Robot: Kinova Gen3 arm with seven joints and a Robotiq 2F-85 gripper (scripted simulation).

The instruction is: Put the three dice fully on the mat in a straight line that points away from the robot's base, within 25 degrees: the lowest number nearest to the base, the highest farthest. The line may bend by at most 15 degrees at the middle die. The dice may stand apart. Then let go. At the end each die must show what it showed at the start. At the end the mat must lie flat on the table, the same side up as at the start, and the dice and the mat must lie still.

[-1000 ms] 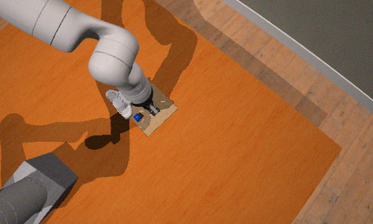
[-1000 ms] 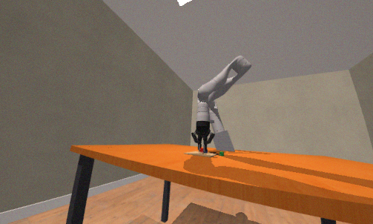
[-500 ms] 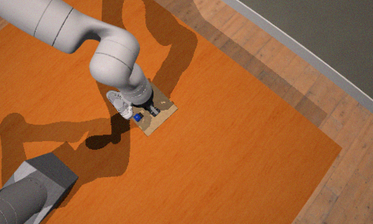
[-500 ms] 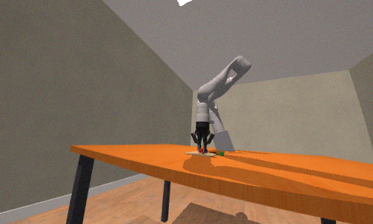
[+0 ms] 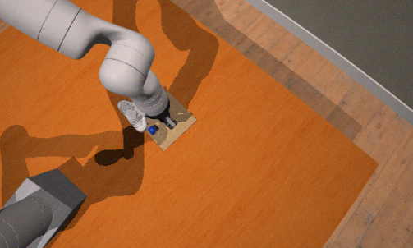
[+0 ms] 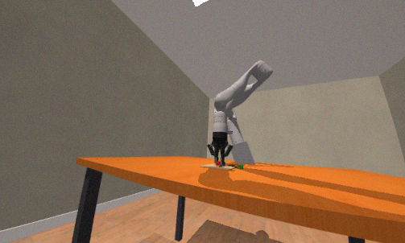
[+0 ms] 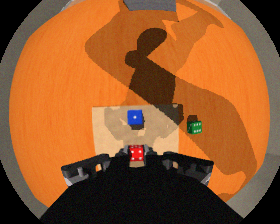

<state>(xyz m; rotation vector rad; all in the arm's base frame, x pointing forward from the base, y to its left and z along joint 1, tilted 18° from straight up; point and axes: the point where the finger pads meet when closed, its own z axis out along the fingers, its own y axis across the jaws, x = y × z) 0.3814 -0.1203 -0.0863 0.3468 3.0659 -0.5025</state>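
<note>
Right now the red die is 10 mm below my hand. Round my hand: green die (100 mm to the left, 20 mm below, 10 mm behind); blue die (50 mm behind, 10 mm to the left, 10 mm below); tan mat (30 mm below).
</note>
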